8 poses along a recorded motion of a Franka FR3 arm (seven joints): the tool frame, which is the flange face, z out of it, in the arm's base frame.
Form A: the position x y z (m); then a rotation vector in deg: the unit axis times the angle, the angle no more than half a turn.
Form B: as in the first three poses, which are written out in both.
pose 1, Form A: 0.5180, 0.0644, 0.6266, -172.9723, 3.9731, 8.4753
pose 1, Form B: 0.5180, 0.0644, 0.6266, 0.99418, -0.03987, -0.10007, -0.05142, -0.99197, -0.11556
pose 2, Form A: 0.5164, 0.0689, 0.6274, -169.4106, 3.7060, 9.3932
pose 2, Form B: 0.5164, 0.0689, 0.6274, 0.99298, -0.03336, -0.11351, -0.05313, -0.98297, -0.17589
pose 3, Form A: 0.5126, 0.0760, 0.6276, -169.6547, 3.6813, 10.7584
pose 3, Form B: 0.5126, 0.0760, 0.6276, 0.99112, -0.03193, -0.12905, -0.05383, -0.98398, -0.16993
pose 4, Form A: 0.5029, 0.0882, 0.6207, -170.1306, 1.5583, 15.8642
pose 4, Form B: 0.5029, 0.0882, 0.6207, 0.98271, -0.00332, -0.18515, -0.03277, -0.98718, -0.15620
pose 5, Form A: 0.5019, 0.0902, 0.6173, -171.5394, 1.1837, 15.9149
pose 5, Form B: 0.5019, 0.0902, 0.6173, 0.98292, -0.00121, -0.18405, -0.02603, -0.99084, -0.13249
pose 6, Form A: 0.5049, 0.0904, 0.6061, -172.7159, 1.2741, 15.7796
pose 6, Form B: 0.5049, 0.0904, 0.6061, 0.98339, -0.00419, -0.18145, -0.02498, -0.99335, -0.11244
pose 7, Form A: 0.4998, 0.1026, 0.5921, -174.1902, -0.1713, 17.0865
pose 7, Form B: 0.4998, 0.1026, 0.5921, 0.98097, 0.01041, -0.19386, -0.00652, -0.99623, -0.08648
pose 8, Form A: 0.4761, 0.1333, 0.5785, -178.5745, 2.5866, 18.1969
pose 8, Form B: 0.4761, 0.1333, 0.5785, 0.97904, -0.02781, -0.20178, -0.02952, -0.99955, -0.00545
